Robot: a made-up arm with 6 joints. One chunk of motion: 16 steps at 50 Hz.
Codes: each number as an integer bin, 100 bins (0 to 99) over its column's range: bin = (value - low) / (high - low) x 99, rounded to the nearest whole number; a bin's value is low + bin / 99 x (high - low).
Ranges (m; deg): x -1.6..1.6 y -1.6..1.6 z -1.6..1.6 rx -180..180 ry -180..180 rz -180..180
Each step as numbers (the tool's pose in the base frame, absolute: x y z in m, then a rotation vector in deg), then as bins.
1 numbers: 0.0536 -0.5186 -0.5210 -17.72 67.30 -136.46
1 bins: 51 33 33 45 68 12
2 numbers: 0.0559 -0.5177 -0.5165 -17.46 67.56 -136.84
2 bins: 51 33 34 45 68 12
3 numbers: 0.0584 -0.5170 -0.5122 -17.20 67.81 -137.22
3 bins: 51 34 34 45 68 12
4 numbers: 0.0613 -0.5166 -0.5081 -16.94 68.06 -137.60
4 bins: 51 34 34 45 68 12
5 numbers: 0.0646 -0.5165 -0.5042 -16.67 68.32 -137.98
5 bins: 51 34 34 45 68 12
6 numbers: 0.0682 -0.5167 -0.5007 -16.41 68.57 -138.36
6 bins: 52 34 34 45 68 11
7 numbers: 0.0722 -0.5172 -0.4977 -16.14 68.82 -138.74
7 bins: 52 33 34 45 68 11
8 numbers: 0.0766 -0.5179 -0.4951 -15.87 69.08 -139.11
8 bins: 52 33 34 45 68 11
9 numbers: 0.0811 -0.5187 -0.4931 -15.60 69.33 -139.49
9 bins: 52 33 34 45 69 11
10 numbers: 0.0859 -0.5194 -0.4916 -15.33 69.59 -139.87
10 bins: 52 33 34 45 69 11
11 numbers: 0.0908 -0.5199 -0.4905 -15.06 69.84 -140.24
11 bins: 52 33 34 45 69 11
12 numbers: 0.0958 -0.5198 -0.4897 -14.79 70.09 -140.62
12 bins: 52 33 34 45 69 11
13 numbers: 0.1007 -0.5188 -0.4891 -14.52 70.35 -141.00
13 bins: 53 33 34 46 69 11
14 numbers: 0.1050 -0.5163 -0.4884 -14.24 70.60 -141.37
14 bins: 53 34 34 46 69 11
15 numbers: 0.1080 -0.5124 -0.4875 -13.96 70.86 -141.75
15 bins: 53 34 34 46 69 11
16 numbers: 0.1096 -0.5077 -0.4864 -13.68 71.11 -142.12
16 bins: 53 34 34 46 69 10
